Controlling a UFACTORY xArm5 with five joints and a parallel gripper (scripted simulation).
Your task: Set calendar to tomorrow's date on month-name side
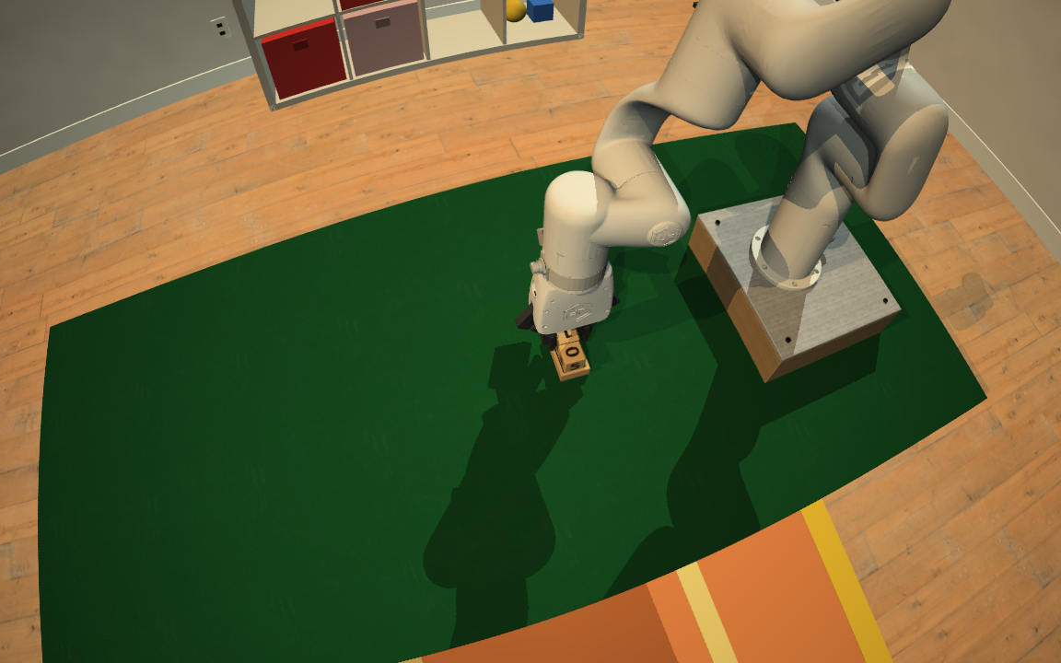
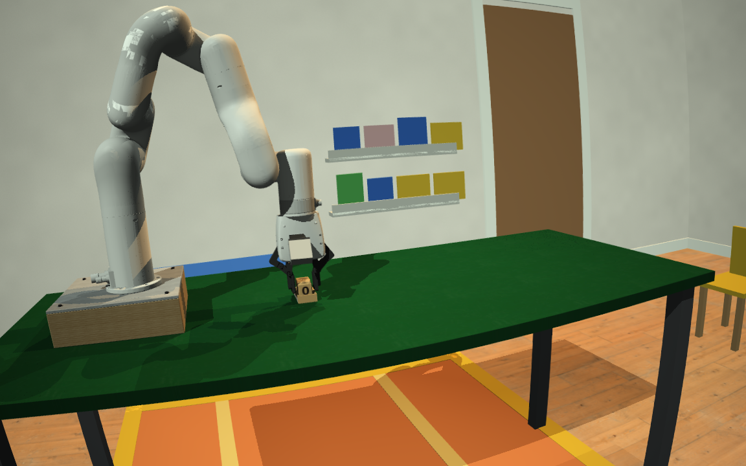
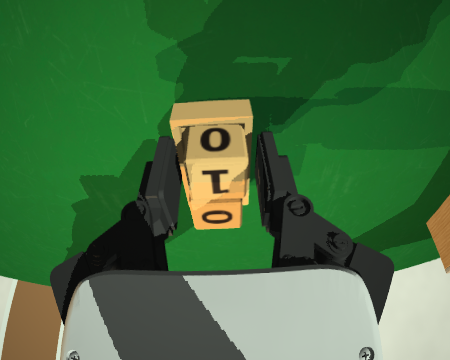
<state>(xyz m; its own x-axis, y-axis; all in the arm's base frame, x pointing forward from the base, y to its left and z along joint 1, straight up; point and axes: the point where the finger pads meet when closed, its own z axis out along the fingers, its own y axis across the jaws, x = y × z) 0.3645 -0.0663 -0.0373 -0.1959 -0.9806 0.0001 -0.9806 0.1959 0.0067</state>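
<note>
My gripper is now 20 mm to the right of the wooden tray and 30 mm above it. The rest, counted from my hand: date cube (10 mm ahead, 30 mm to the left, 20 mm below).
</note>
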